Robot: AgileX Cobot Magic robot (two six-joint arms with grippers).
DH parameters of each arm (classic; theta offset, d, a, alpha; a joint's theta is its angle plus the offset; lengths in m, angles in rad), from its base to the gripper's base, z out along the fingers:
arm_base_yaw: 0 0.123 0 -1.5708
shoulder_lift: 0.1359 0 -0.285 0
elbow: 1.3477 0 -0.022 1.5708
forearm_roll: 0 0.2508 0 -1.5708
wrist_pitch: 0 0 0.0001 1.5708
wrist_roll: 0 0.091 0 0
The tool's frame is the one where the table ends.
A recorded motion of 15 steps. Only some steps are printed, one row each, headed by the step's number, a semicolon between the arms.
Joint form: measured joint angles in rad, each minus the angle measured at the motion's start. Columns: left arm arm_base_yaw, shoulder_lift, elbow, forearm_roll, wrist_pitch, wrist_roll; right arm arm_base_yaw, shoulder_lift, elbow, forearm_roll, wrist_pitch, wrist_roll.
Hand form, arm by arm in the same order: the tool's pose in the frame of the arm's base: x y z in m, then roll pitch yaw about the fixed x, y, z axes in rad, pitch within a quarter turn. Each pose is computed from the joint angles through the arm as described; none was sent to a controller.
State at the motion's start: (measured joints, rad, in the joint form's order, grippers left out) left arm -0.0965 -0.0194 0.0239 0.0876 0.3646 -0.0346; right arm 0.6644 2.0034 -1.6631 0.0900 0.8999 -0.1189
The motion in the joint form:
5: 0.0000 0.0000 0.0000 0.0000 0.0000 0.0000; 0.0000 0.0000 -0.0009 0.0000 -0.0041 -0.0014
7: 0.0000 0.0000 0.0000 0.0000 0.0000 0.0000; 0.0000 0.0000 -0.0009 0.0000 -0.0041 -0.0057
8: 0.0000 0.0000 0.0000 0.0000 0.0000 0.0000; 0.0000 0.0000 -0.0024 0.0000 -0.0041 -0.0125
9: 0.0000 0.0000 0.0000 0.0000 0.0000 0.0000; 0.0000 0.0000 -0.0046 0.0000 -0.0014 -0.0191
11: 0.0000 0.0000 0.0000 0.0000 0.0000 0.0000; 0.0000 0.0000 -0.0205 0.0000 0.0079 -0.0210
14: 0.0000 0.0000 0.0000 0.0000 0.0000 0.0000; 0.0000 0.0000 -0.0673 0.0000 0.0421 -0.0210
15: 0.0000 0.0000 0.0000 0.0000 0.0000 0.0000; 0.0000 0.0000 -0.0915 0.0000 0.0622 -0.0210
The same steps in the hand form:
5: 0.0525 -0.0022 0.1735 2.9488 1.2849 2.8769; 0.3418 0.2758 0.2391 3.1004 0.4283 -2.4070
7: 0.0525 -0.0022 0.1735 2.9488 1.2849 2.8769; 0.3418 0.2758 0.2391 3.1024 0.4285 -2.4023
8: 0.0525 -0.0022 0.1735 2.9488 1.2849 2.8769; 0.3419 0.2759 0.2396 3.1056 0.4303 -2.3948
9: 0.0525 -0.0022 0.1735 2.9488 1.2849 2.8769; 0.3419 0.2759 0.2401 3.1085 0.4300 -2.3873
11: 0.0525 -0.0022 0.1735 2.9488 1.2849 2.8769; 0.3428 0.2767 0.2443 3.1099 0.4367 -2.3842
14: 0.0525 -0.0022 0.1735 2.9488 1.2849 2.8769; 0.3447 0.2783 0.2565 3.1105 0.4494 -2.3810
15: 0.0525 -0.0022 0.1735 2.9488 1.2849 2.8769; 0.3453 0.2789 0.2627 3.1106 0.4536 -2.3791

